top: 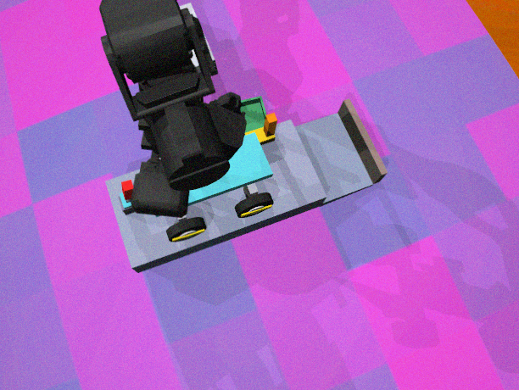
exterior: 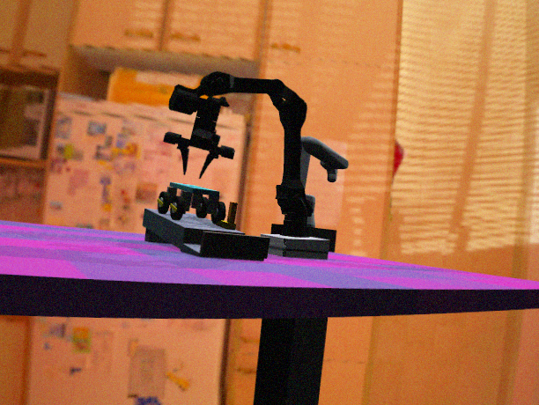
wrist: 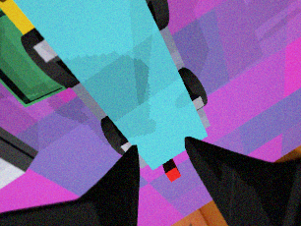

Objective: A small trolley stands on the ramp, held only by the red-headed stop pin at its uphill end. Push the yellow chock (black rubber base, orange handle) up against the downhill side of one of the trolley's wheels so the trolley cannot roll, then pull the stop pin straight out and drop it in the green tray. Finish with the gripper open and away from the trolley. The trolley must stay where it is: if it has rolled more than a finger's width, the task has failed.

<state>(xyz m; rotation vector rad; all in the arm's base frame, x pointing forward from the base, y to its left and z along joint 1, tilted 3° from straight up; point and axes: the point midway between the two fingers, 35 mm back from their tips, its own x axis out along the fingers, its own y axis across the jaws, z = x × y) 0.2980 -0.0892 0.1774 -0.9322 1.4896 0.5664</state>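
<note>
Right now the red-headed stop pin is 2 cm behind my gripper tip, 7 cm to the right of it and 5 cm below it. From my gripper tip the other things lie so: yellow chock 2 cm behind, 15 cm to the left, 10 cm below; then trolley 2 cm ahead, 4 cm to the left, 7 cm below; then grey ramp 2 cm ahead, 4 cm to the left, 14 cm below.
</note>
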